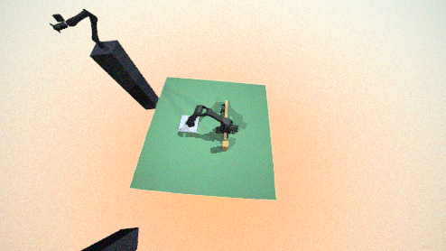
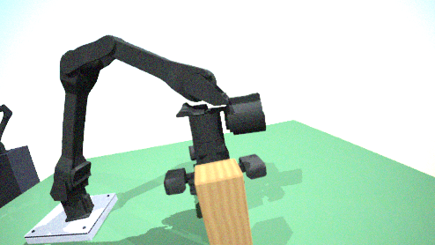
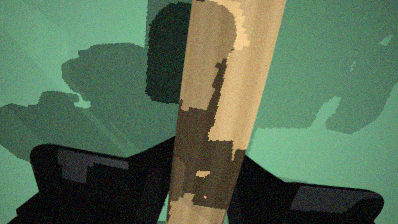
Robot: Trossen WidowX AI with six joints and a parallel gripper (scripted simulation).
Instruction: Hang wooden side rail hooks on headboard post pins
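My gripper tip is 150 mm to the left of the wooden headboard post, 70 mm below it and 30 mm past it.
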